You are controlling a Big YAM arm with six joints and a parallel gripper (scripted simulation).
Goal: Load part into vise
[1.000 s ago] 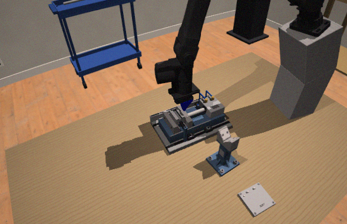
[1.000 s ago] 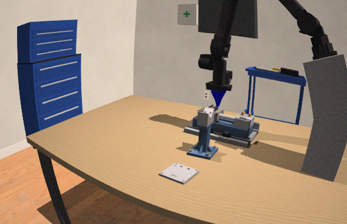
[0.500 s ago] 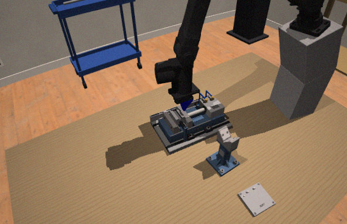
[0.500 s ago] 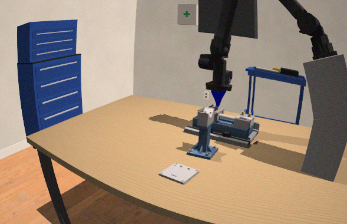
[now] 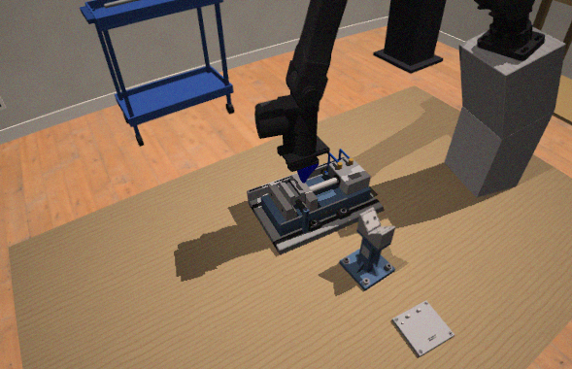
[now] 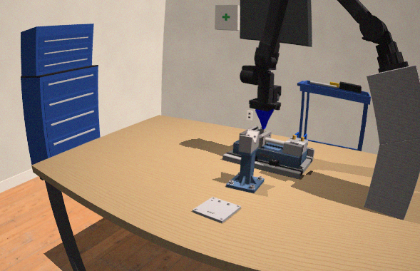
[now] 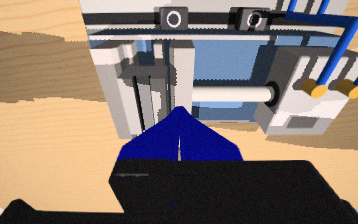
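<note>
The part lies 3 cm ahead of my hand and 2 cm below it. Also, from my hand: moving jaw: 4 cm below; work stop rod: 4 cm to the left, 4 cm ahead, 3 cm below; cylinder rod: 5 cm behind, 4 cm below, 1 cm to the left.
</note>
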